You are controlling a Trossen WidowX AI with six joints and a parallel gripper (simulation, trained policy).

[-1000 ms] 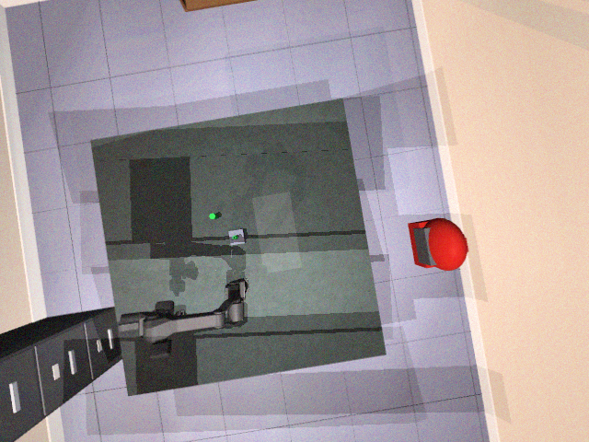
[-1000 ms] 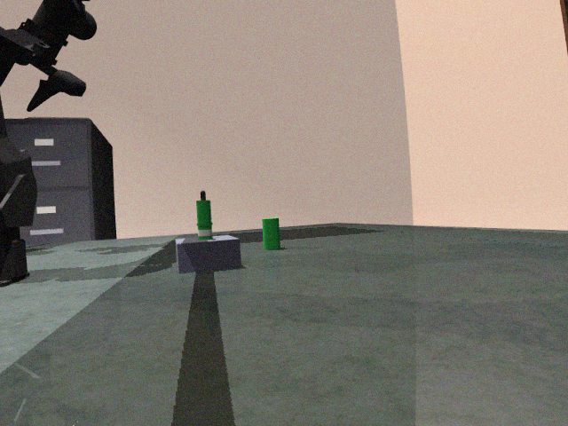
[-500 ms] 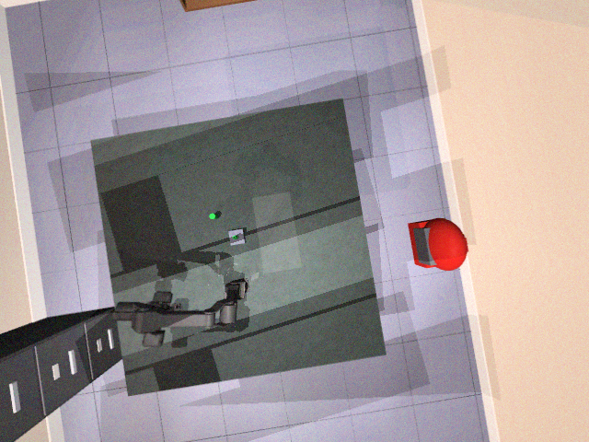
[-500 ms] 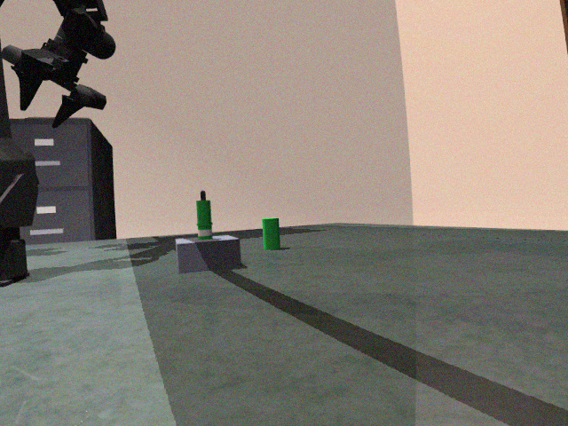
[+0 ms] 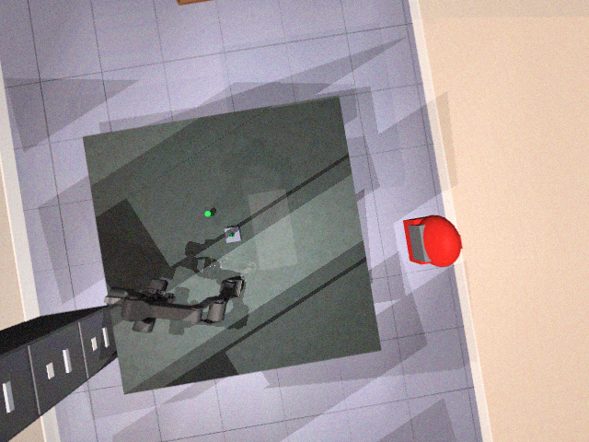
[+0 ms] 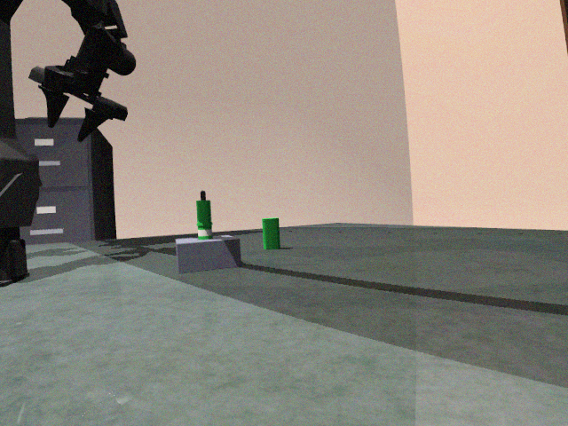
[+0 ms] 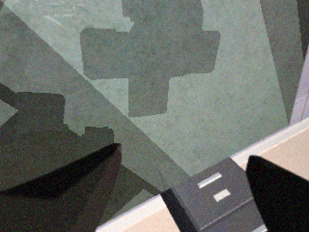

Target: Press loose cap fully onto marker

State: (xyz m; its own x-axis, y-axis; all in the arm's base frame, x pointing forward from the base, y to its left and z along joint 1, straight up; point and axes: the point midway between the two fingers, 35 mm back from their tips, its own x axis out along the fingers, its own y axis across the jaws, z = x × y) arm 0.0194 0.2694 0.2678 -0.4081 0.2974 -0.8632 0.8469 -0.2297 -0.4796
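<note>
My gripper tip is 360 mm short of the green cap, 200 mm to the left of it and 210 mm above it. Also, from my gripper tip: grey holder block (240 mm ahead, 300 mm to the right, 220 mm below).
</note>
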